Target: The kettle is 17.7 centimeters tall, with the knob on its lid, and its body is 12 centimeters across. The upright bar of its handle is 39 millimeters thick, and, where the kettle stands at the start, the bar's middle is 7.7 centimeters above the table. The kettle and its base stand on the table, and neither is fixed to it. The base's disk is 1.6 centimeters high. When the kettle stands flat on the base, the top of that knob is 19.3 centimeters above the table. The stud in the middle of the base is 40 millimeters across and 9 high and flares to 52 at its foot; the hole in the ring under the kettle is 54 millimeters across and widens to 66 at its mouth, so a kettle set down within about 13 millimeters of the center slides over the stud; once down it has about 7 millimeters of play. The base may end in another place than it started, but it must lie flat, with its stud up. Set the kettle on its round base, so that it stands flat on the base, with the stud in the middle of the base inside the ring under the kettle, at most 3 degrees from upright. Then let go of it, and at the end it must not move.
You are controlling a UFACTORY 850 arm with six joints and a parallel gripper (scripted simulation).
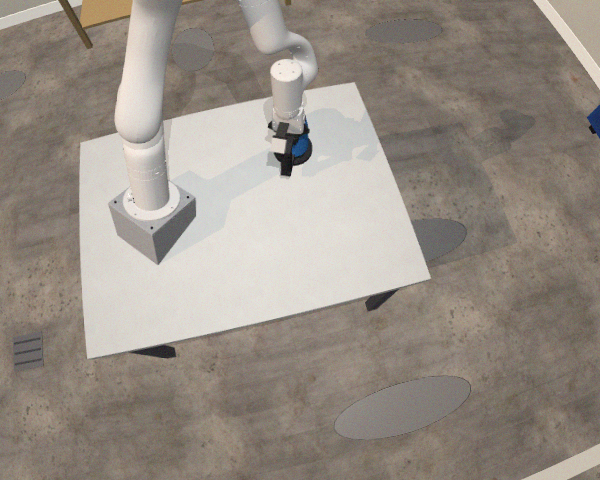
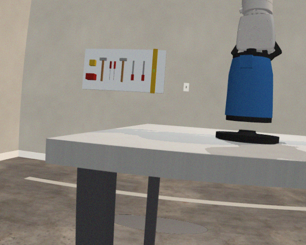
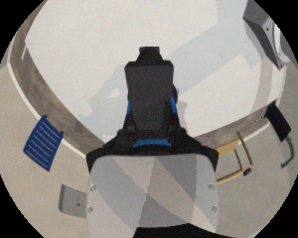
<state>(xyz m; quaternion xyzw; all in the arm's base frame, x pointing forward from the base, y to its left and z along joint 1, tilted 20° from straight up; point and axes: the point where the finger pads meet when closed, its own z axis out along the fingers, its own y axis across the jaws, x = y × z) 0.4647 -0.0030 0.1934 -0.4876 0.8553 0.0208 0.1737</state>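
My gripper is now 50 mm above the blue kettle, 30 mm to the right of it and 10 mm short of it. From my hand the other things lie so: black round base (170 mm below, 70 mm to the left, 30 mm ahead).
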